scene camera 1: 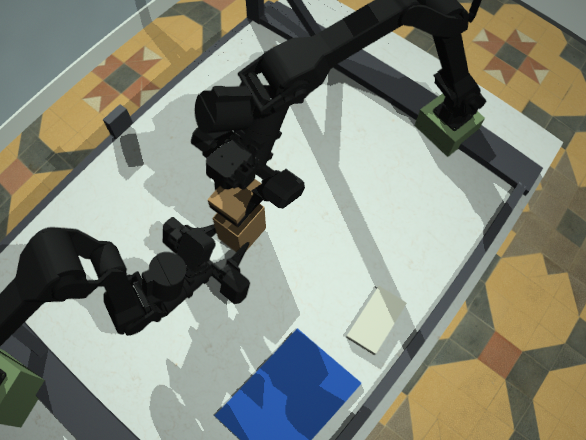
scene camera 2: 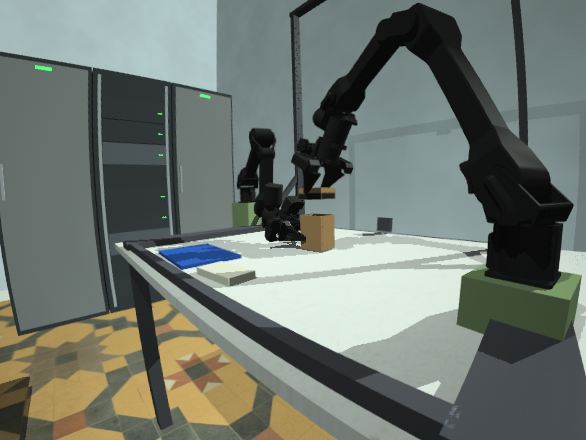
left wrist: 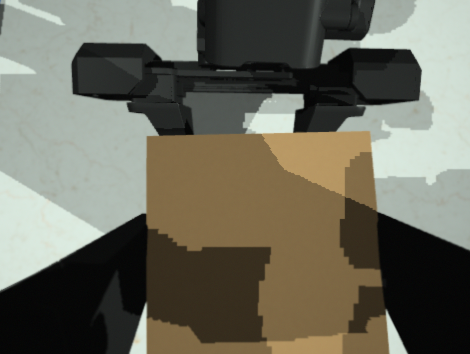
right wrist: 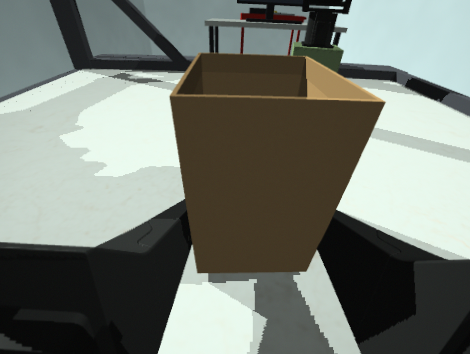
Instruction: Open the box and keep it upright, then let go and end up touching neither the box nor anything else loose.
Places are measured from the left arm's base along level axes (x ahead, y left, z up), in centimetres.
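Pixels of known places: left gripper, fingertip midpoint: (scene camera 1: 232, 201) (scene camera 2: 313, 193) (left wrist: 260, 227); right gripper, fingertip midpoint: (scene camera 1: 236, 233) (scene camera 2: 313, 237) (right wrist: 253, 206); left arm's base, link origin: (scene camera 1: 453, 113) (scene camera 2: 522, 275) (right wrist: 316, 45); right arm's base, link origin: (scene camera 2: 247, 202).
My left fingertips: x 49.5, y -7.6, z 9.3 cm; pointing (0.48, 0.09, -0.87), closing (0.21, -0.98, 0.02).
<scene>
Ahead of a thing's pixels: the offset from my left fingertips to its top centre.
The box body {dx -1.0, dy -0.3, dz -5.8 cm} (scene camera 1: 250, 231) (scene camera 2: 319, 234) (right wrist: 265, 175) is brown, stands upright on the white table and is open at the top. Its inner walls show in the right wrist view. The brown lid {dx -1.2, dy -0.3, dz +1.4 cm} (scene camera 1: 231, 201) (scene camera 2: 325, 190) (left wrist: 215, 175) has a dark band along its lower edge and is level above the body, with a clear gap in scene camera 2. My left gripper (scene camera 2: 317, 188) (left wrist: 260, 227) is shut on the lid from above. My right gripper (scene camera 1: 230, 238) (right wrist: 253, 206) is shut on the lower part of the box body from the side. The box's floor is hidden.
A blue mat {dx +11.9, dy +29.1, dz -14.4 cm} (scene camera 1: 300, 380) (scene camera 2: 200, 256) and a cream block {dx -9.2, dy +28.1, dz -13.7 cm} (scene camera 1: 376, 320) (scene camera 2: 225, 273) lie near the table's edge. A small dark block {dx +4.7, dy -36.1, dz -9.5 cm} (scene camera 1: 118, 121) (scene camera 2: 384, 224) is at the opposite edge. Dark rails border the table. The two forearms are close together around the box.
</scene>
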